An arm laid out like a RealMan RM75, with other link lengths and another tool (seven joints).
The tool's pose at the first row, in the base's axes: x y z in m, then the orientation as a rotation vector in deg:
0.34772, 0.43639, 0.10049, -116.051, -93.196, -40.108
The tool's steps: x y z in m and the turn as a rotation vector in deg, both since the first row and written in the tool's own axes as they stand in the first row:
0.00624, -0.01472, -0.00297, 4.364, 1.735, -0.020
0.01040, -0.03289, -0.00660, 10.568, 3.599, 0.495
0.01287, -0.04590, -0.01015, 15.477, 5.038, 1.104
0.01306, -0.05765, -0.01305, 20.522, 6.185, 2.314
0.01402, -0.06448, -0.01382, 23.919, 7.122, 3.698
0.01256, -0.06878, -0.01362, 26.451, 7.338, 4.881
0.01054, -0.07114, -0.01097, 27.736, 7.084, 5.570
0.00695, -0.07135, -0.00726, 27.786, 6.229, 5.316
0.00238, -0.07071, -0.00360, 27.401, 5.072, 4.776
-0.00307, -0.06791, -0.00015, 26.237, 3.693, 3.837
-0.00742, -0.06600, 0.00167, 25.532, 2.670, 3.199
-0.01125, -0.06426, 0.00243, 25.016, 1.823, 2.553
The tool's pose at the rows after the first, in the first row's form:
0.33410, 0.44224, 0.10718, -111.833, -92.354, -37.567
0.31667, 0.44682, 0.11316, -106.596, -90.758, -33.325
0.30399, 0.44913, 0.11785, -102.598, -89.202, -29.960
0.29222, 0.44986, 0.12055, -99.046, -87.097, -26.116
0.28562, 0.45151, 0.12196, -96.885, -84.978, -23.545
0.28118, 0.45142, 0.12100, -95.629, -83.483, -21.207
0.27880, 0.45205, 0.11774, -95.245, -82.814, -19.700
0.27837, 0.45172, 0.11261, -95.550, -83.499, -19.014
0.27858, 0.45045, 0.10686, -96.176, -84.661, -18.519
0.28073, 0.44794, 0.10065, -97.260, -86.411, -18.603
0.28203, 0.44542, 0.09642, -97.976, -87.640, -18.509
0.28313, 0.44266, 0.09335, -98.441, -88.776, -18.405

